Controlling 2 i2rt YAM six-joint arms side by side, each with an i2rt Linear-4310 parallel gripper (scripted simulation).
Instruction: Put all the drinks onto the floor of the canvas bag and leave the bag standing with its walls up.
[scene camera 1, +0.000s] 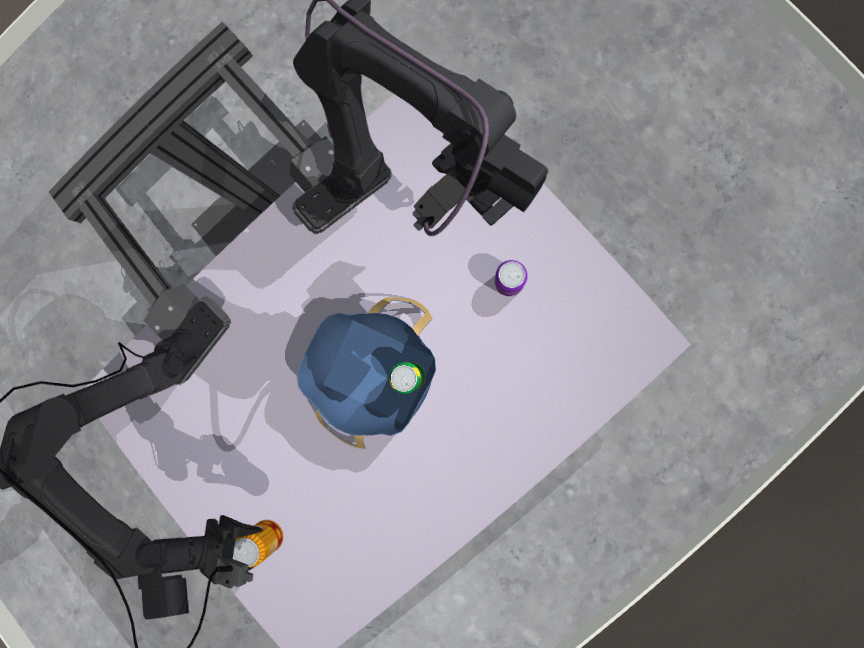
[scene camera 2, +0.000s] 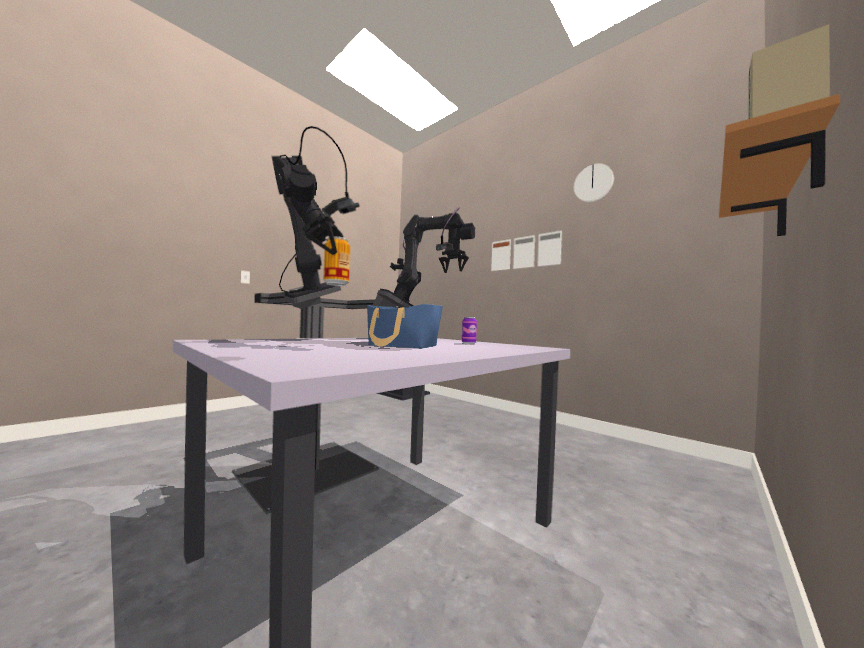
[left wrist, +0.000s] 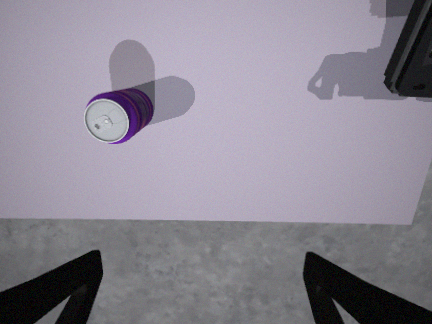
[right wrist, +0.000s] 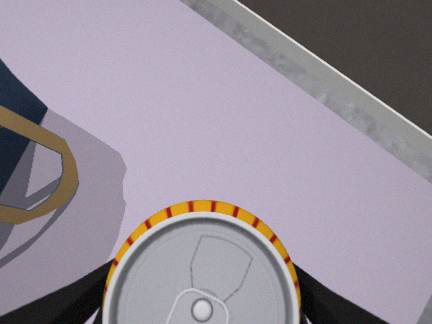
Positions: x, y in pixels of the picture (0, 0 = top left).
Scene:
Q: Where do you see an orange can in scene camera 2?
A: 336, 267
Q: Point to a blue canvas bag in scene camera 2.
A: At 417, 326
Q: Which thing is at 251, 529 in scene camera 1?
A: The right gripper.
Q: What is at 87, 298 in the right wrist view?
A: The right gripper.

